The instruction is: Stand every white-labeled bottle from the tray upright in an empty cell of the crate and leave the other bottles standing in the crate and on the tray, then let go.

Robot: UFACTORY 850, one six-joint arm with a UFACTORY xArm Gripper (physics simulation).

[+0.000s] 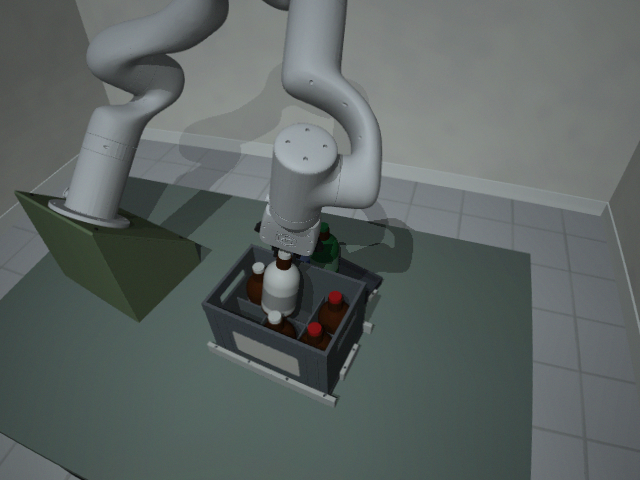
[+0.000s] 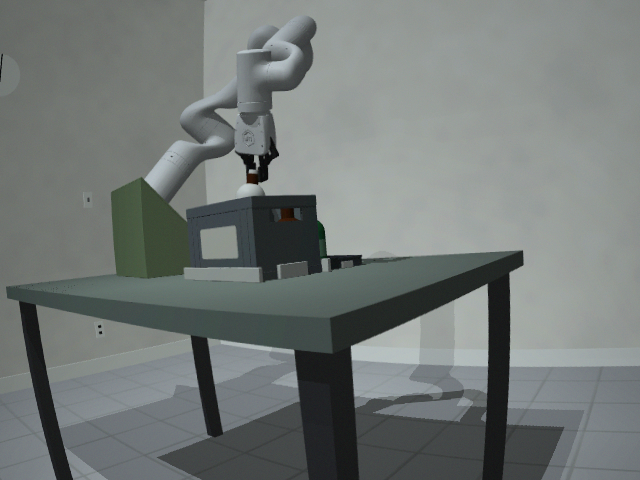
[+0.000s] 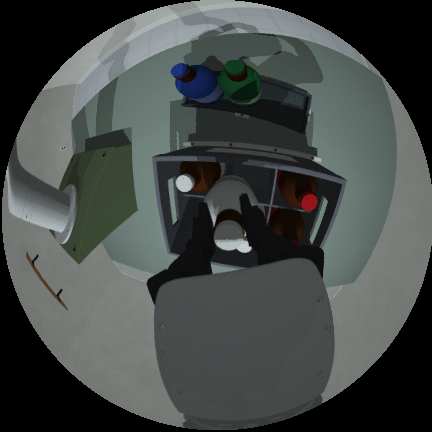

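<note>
My gripper is shut on the neck of a white-labeled bottle. The bottle is roughly upright, its lower part inside the grey crate, near the middle; its base and exact cell are hidden. A white-capped brown bottle stands in a back corner cell, another in the front middle. Two red-capped bottles stand at the right end. A blue bottle and a green bottle stand on the tray.
Pale rails lie along the crate's foot. The green arm base stands left of the crate. The tray lies behind the crate on the green table.
</note>
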